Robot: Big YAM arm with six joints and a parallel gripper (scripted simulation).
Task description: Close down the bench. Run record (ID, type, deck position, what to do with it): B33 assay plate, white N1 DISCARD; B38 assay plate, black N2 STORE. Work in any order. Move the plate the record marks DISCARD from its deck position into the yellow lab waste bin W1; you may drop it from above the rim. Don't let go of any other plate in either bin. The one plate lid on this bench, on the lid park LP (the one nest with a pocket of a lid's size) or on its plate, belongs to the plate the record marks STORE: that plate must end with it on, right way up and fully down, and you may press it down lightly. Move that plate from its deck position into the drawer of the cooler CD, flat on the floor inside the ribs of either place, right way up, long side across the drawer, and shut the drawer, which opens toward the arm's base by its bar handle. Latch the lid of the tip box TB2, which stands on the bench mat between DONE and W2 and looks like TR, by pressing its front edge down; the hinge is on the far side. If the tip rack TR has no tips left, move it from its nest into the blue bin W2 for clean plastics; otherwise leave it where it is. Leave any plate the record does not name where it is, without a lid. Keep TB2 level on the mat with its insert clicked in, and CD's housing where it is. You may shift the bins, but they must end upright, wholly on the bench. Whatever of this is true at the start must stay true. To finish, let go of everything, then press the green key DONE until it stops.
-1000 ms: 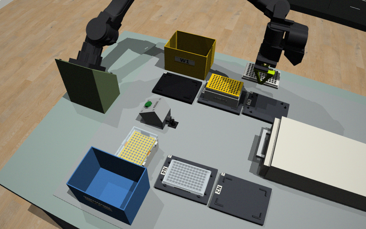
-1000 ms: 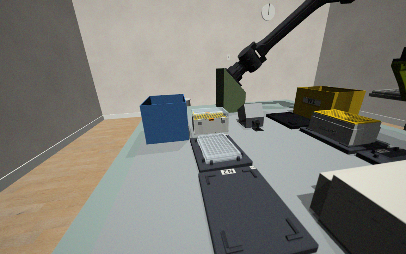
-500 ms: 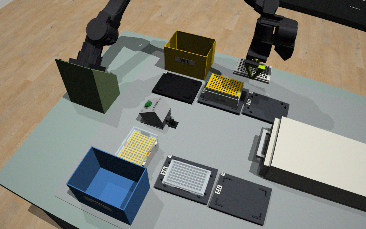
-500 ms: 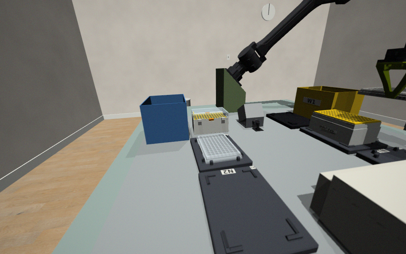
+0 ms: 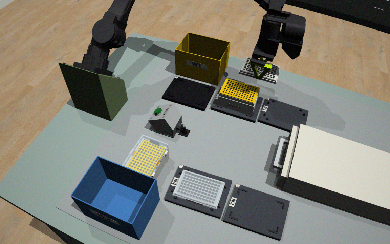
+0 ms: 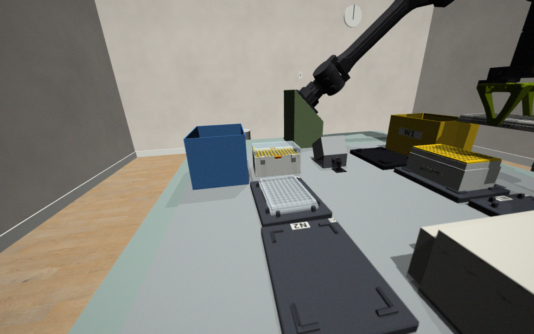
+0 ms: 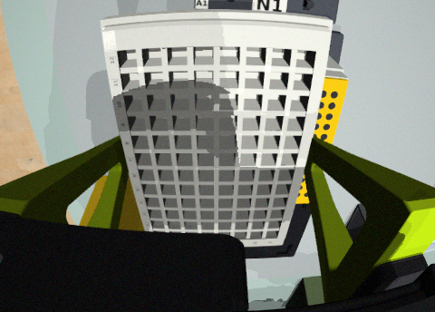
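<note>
My hand is 240 mm past the yellow bin W1, 80 mm to the right of it and 110 mm above it. From my hand the other things lie so: nest N3: 50 mm behind, 50 mm to the right, 140 mm below; then white assay plate: right at my hand; then tip rack TR: 60 mm behind, 60 mm to the right, 90 mm below.
</note>
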